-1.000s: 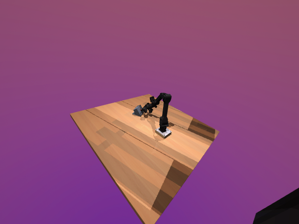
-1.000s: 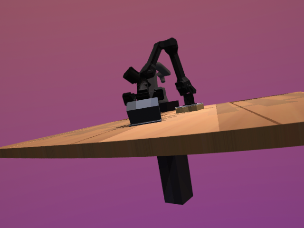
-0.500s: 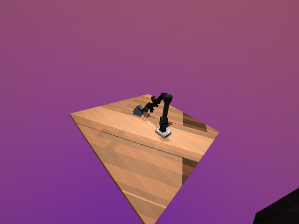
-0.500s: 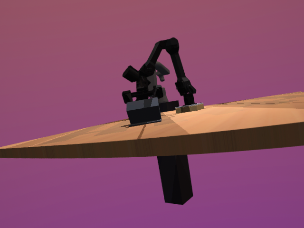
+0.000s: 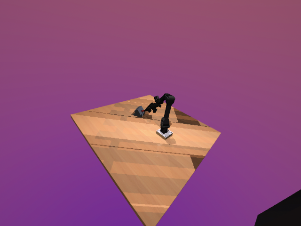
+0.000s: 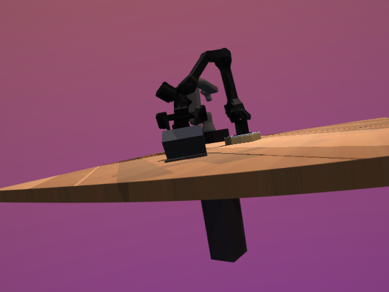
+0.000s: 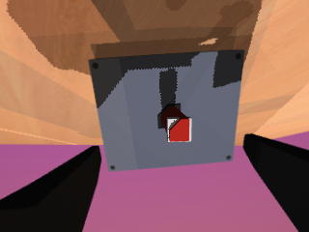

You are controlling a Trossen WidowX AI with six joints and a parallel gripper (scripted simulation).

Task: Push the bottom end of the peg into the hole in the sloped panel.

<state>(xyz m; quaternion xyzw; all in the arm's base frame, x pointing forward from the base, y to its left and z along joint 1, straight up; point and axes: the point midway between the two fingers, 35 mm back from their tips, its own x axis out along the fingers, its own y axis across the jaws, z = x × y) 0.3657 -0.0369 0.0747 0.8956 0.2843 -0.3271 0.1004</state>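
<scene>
Now: the peg 20 mm below my gripper tip, 10 mm to the left of it and 10 mm ahead of it. Also, from my gripper tip: sloped panel: 50 mm below, 50 mm ahead, 40 mm to the left.
</scene>
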